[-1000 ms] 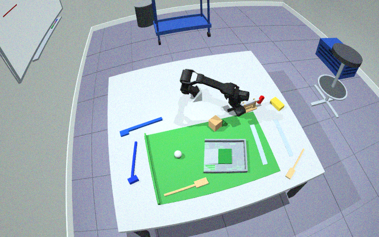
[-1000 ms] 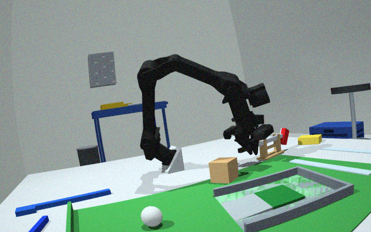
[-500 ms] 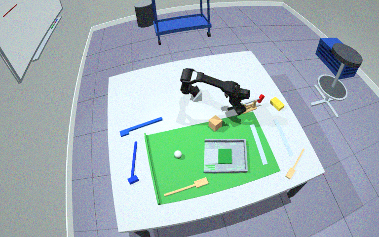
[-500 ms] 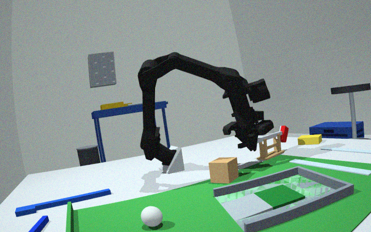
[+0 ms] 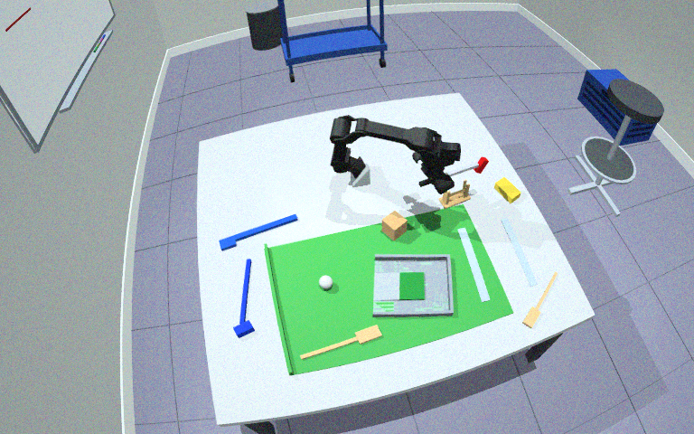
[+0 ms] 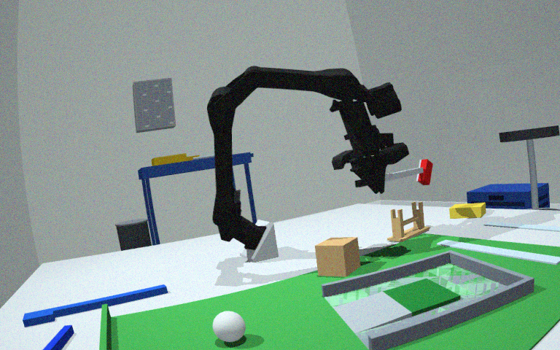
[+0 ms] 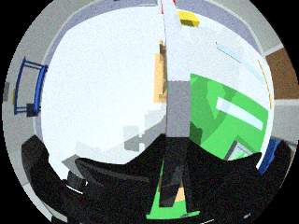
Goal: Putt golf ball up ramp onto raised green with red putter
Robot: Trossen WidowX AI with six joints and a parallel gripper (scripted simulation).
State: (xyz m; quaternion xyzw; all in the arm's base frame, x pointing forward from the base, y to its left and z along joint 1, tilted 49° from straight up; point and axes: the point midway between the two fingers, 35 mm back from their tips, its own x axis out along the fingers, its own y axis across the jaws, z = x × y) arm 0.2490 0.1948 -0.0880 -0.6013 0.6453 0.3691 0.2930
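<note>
Now: gripper tip 170 mm to the left of the brown box, 90 mm above it and 50 mm short of it. Round my gripper tip: yellow block: 330 mm to the left, 110 mm below, 30 mm ahead; wooden stand: 100 mm to the left, 90 mm below, 10 mm behind; white golf ball: 450 mm to the right, 180 mm ahead, 100 mm below.
</note>
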